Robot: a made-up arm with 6 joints.
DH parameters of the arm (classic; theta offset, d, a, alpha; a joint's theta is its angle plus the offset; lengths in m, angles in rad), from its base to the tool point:
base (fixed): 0.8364 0 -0.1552 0
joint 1: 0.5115 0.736 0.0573 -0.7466
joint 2: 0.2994 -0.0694 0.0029 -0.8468
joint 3: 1.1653 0 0.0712 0
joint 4: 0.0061 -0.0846 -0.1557 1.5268
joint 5: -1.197 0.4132 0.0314 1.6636
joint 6: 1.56 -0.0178 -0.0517 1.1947
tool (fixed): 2.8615 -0.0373 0 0
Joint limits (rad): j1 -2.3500..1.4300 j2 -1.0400..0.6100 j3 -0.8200..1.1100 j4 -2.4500..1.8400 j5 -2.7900..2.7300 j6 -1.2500..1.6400
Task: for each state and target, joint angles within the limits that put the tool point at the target. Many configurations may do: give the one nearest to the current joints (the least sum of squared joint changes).
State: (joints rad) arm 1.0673 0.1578 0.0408 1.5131 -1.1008 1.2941
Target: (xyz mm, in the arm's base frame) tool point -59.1 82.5 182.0
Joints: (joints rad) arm 0.9262 0.2057 0.2595 1.7636 -1.1447 1.5595
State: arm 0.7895 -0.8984 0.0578 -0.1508 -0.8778 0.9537
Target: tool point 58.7 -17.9 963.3
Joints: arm 1.4300 -0.4992 -0.3483 -0.9004 -0.8056 0.9111
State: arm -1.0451 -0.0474 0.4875 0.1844 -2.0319 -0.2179
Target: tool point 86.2 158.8 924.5
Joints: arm -0.1665 0.1543 0.1117 -0.5369 -1.9879 -0.0403
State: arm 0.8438 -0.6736 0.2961 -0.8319 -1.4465 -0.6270
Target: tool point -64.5 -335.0 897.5
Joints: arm 0.3856 -1.0400 -0.0561 -1.2472 -1.4242 -0.7286
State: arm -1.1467 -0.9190 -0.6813 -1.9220 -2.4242 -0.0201
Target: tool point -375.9 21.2 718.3
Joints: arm -1.8471 -0.8575 -0.1705 -1.6192 -2.5246 -0.3825
